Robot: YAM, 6 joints.
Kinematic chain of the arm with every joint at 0, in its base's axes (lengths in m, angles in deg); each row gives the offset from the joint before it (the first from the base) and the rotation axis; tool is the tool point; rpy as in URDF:
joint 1: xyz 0 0 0.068 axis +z
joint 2: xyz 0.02 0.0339 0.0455 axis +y
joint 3: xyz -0.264 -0.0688 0 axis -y
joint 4: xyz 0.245 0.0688 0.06 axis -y
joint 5: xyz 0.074 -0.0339 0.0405 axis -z
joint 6: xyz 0.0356 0 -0.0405 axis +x
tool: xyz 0 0 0 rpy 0 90 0
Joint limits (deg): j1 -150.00..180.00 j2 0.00..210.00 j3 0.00..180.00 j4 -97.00..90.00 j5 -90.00..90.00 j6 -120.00..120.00
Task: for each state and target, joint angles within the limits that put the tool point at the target. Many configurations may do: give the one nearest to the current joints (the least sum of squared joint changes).
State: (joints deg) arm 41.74 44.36 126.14 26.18 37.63 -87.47
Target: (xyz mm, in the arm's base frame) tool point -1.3 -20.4 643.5
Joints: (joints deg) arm 36.45 49.33 100.98 19.67 26.06 -87.47
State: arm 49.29 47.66 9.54 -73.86 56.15 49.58
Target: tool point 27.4 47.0 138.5
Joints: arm 83.27 45.55 16.76 -77.61 37.57 49.58
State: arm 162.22 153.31 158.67 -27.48 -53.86 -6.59
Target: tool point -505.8 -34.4 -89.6
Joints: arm 180.00 177.08 131.29 -38.47 -75.08 -6.59
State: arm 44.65 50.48 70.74 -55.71 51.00 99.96
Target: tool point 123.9 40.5 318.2
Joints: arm 30.63 46.43 54.08 -63.00 52.57 99.96
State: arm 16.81 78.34 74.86 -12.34 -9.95 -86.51
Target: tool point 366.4 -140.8 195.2
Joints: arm -21.58 104.07 68.40 -11.55 -6.19 -86.51
